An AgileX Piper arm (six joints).
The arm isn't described. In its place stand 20 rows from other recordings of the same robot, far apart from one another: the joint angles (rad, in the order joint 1, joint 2, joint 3, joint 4, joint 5, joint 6), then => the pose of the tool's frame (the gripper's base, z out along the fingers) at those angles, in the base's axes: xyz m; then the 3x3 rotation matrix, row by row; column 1 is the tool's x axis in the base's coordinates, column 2 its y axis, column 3 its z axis.
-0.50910, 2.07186, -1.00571, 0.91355, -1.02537, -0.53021 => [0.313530, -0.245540, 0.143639], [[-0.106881, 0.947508, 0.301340], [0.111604, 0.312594, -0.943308], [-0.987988, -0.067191, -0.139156]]
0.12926, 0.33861, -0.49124, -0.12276, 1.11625, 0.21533 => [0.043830, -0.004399, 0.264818], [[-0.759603, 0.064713, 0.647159], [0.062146, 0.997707, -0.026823], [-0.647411, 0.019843, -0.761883]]
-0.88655, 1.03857, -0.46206, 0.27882, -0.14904, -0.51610 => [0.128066, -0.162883, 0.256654], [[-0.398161, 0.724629, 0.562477], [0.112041, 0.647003, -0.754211], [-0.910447, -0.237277, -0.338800]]
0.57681, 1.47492, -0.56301, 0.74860, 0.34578, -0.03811 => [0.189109, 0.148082, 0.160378], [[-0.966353, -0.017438, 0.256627], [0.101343, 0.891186, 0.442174], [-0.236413, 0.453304, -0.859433]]
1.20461, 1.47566, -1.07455, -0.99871, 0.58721, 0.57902 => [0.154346, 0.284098, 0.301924], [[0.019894, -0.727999, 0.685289], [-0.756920, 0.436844, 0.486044], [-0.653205, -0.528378, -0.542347]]
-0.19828, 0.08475, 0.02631, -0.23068, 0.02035, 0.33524 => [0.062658, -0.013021, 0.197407], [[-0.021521, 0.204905, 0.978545], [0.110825, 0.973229, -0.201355], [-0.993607, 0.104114, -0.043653]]
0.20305, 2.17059, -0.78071, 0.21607, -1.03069, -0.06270 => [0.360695, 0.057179, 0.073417], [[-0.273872, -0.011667, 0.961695], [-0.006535, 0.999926, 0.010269], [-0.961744, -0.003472, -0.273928]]
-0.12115, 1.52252, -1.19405, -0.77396, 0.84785, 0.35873 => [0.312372, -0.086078, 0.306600], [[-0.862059, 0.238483, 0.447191], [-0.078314, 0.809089, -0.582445], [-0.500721, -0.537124, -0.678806]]
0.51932, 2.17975, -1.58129, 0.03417, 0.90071, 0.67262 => [0.378234, 0.219028, 0.139220], [[-0.978619, 0.163934, 0.124216], [0.176916, 0.978942, 0.101852], [-0.104903, 0.121650, -0.987014]]
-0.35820, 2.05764, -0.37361, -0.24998, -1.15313, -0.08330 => [0.251932, -0.072339, 0.064290], [[-0.432929, 0.072317, 0.898523], [-0.030790, 0.995009, -0.094918], [-0.900902, -0.068758, -0.428541]]
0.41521, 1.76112, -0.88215, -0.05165, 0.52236, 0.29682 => [0.281225, 0.121413, 0.142034], [[-0.956031, -0.164011, 0.243114], [-0.149001, 0.985674, 0.079025], [-0.252593, 0.039326, -0.966773]]
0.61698, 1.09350, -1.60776, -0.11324, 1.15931, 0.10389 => [0.148823, 0.094014, 0.503862], [[-0.458809, -0.477713, 0.749189], [-0.254244, 0.878502, 0.404468], [-0.851384, -0.004903, -0.524520]]
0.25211, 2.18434, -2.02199, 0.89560, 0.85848, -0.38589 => [0.472663, 0.177270, 0.287365], [[-0.785209, -0.426036, 0.449378], [0.042893, 0.686540, 0.725826], [-0.617744, 0.589200, -0.520803]]
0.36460, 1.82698, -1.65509, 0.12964, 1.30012, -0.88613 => [0.348657, 0.145203, 0.298399], [[-0.322354, -0.937790, 0.128984], [-0.921807, 0.341970, 0.182563], [-0.215315, -0.060049, -0.974697]]
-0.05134, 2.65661, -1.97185, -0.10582, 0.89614, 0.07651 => [0.493702, -0.032885, 0.007186], [[-0.994857, 0.067924, 0.075144], [0.061360, 0.994365, -0.086453], [-0.080593, -0.081398, -0.993418]]
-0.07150, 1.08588, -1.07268, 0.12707, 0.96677, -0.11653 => [0.208148, -0.005392, 0.361039], [[-0.773932, -0.028659, 0.632619], [0.011478, 0.998176, 0.059262], [-0.633164, 0.053126, -0.772192]]
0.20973, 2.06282, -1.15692, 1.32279, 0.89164, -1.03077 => [0.358520, 0.146493, 0.131951], [[-0.939169, -0.319408, 0.126258], [-0.095074, 0.595017, 0.798070], [-0.330035, 0.737519, -0.589188]]
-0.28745, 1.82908, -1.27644, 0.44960, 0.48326, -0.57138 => [0.387193, -0.095305, 0.223080], [[-0.771131, 0.030153, 0.635962], [0.057644, 0.998082, 0.022573], [-0.634061, 0.054067, -0.771390]]
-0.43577, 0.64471, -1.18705, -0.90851, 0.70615, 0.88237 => [0.038881, -0.069471, 0.500400], [[0.221153, 0.802253, 0.554510], [0.000354, 0.568522, -0.822668], [-0.975239, 0.182131, 0.125446]]
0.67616, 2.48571, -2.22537, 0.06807, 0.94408, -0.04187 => [0.416531, 0.340623, 0.161449], [[-0.699507, -0.645059, 0.307553], [-0.563677, 0.762582, 0.317390], [-0.439270, 0.048656, -0.897036]]
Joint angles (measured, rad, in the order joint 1, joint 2, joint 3, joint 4, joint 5, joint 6), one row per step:
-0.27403 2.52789 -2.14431 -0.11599 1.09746 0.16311
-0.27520 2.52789 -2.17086 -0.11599 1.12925 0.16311
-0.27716 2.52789 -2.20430 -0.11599 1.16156 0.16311
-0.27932 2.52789 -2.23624 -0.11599 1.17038 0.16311
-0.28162 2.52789 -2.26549 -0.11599 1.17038 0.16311
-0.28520 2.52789 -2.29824 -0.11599 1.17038 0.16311
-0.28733 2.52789 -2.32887 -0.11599 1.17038 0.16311
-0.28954 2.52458 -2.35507 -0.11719 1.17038 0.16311
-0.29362 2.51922 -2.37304 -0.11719 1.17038 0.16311
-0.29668 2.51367 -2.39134 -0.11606 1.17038 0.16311
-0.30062 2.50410 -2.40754 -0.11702 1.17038 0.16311
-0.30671 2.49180 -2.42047 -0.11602 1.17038 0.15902
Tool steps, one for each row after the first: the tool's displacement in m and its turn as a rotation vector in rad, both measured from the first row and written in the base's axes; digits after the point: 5 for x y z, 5 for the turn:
0.00057 -0.00094 0.00648 0.00037 0.00512 -0.00470
0.00166 -0.00245 0.01482 -0.00088 0.00407 -0.01029
0.00432 -0.00441 0.02318 -0.00734 -0.01819 -0.01346
0.00717 -0.00649 0.03106 -0.01527 -0.04634 -0.01579
0.00994 -0.00925 0.04000 -0.02426 -0.07783 -0.01940
0.01245 -0.01117 0.04846 -0.03271 -0.10727 -0.02155
0.01416 -0.01301 0.05754 -0.04205 -0.13529 -0.02359
0.01463 -0.01542 0.06545 -0.04877 -0.15763 -0.02769
0.01515 -0.01719 0.07358 -0.05456 -0.18078 -0.03091
0.01489 -0.01940 0.08333 -0.06303 -0.20515 -0.03472
0.01371 -0.02236 0.09361 -0.07086 -0.22869 -0.03700

